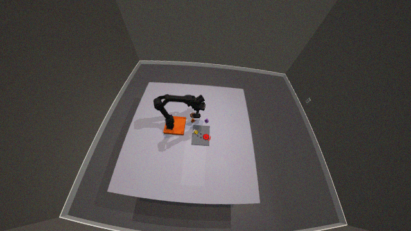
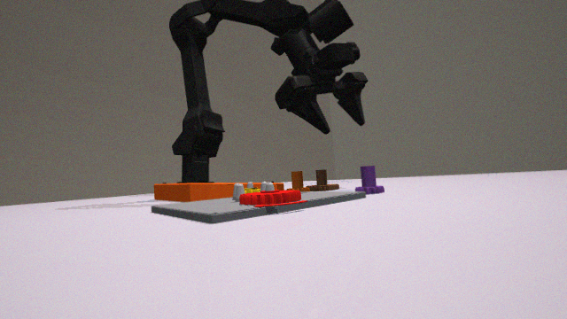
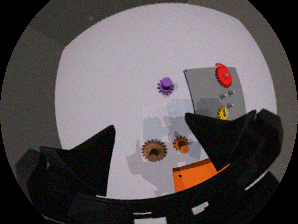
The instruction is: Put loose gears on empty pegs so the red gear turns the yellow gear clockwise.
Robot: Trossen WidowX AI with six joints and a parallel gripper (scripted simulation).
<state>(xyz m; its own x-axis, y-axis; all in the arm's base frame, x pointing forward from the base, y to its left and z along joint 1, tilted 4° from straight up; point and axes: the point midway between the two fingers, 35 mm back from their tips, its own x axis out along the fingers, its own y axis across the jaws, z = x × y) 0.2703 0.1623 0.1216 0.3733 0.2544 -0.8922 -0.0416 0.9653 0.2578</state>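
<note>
The brown gear is 9 cm below my gripper tip, 9 cm behind it and 1 cm to the left of it. Round my gripper tip: yellow gear (18 cm to the right, 9 cm below, 2 cm behind); purple gear (9 cm below, 7 cm ahead, 3 cm to the right); orange gear (9 cm below, 7 cm behind, 6 cm to the right).
</note>
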